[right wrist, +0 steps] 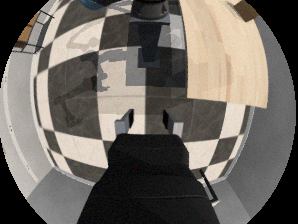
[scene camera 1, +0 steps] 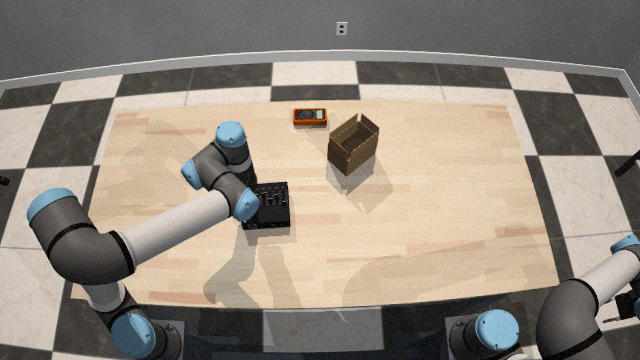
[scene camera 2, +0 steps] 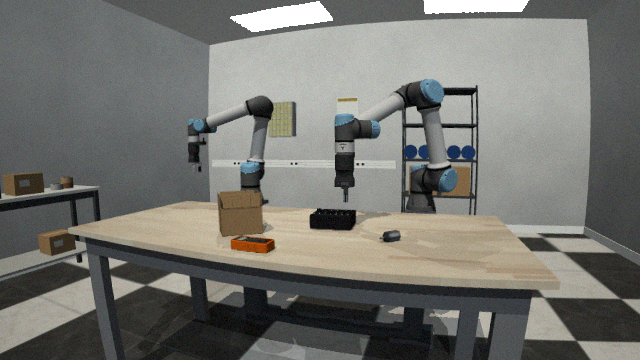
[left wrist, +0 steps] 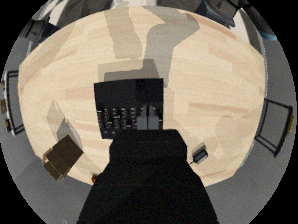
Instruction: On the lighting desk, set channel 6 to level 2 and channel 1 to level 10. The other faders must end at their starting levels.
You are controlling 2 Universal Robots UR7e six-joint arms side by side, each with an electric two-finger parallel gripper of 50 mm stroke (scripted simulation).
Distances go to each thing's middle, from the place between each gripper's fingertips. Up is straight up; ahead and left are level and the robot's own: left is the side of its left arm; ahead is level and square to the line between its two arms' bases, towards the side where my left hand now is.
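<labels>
My left gripper's 35 cm to the left of the cardboard box [scene camera 1: 354, 154], 23 cm short of it and 5 cm above it.
As for my right hand, the cardboard box is 75 cm to the left of it, 69 cm ahead of it and 12 cm below it.
</labels>
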